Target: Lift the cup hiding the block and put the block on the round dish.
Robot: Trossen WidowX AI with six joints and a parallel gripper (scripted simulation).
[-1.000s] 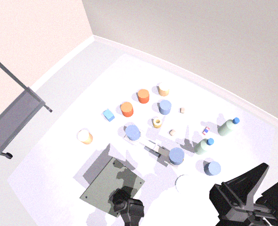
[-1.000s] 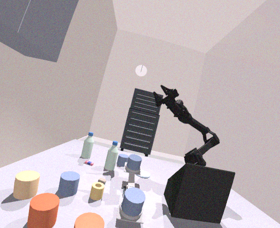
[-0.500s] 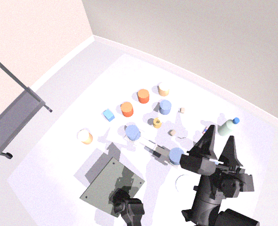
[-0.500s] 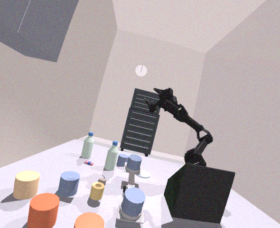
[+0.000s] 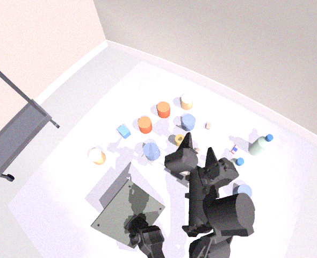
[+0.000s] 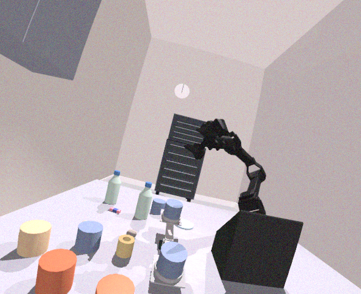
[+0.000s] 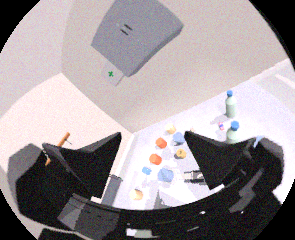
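Right now the block is 2 cm behind my gripper tip, 18 cm to the left of it and 36 cm below it. The rest, counted from my gripper tip: small balance: 1 cm behind, 5 cm to the left, 36 cm below; then yellow ring: 12 cm ahead, 11 cm to the left, 38 cm below; then round dish: 8 cm behind, 20 cm to the right, 40 cm below.
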